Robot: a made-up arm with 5 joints.
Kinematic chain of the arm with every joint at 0, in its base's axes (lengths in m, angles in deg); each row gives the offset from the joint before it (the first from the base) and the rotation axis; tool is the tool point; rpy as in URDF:
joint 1: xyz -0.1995 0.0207 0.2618 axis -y
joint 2: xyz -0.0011 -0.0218 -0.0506 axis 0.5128 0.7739 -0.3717
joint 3: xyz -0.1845 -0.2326 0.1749 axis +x
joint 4: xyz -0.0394 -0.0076 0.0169 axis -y
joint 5: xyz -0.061 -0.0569 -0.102 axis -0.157 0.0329 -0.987
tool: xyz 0.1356 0.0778 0.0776 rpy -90 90 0
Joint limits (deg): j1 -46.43..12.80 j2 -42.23..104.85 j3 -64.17..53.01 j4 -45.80..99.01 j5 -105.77..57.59
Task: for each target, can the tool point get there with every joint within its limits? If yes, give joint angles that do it. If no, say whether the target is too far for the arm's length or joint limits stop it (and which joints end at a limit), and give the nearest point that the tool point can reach.
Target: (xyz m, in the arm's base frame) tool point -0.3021 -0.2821 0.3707
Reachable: yes | joints -9.45 25.23 39.03 13.86 20.52
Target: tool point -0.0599 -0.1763 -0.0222
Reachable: no: joint limits stop it (at a limit: joint 1, joint 2, joint 4, joint 5) | nearest point -0.3563 -0.2287 0.1848 | short by 0.365 m
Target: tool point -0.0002 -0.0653 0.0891
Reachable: no: joint limits stop it (at a limit: joint 1, joint 2, joint 3, joint 4) | nearest point -0.1324 -0.1937 0.3859 | short by 0.349 m
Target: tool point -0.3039 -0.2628 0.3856
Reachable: yes | joints -35.19 -0.09 27.66 -31.15 32.37
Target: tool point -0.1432 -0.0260 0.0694
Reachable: no: joint limits stop it (at a limit: joint 1, joint 2, joint 4, joint 5) | nearest point -0.3780 -0.1817 0.1820 | short by 0.303 m
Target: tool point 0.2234 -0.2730 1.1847
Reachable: no: too far | nearest point -0.1250 -0.2520 0.6406 | short by 0.646 m
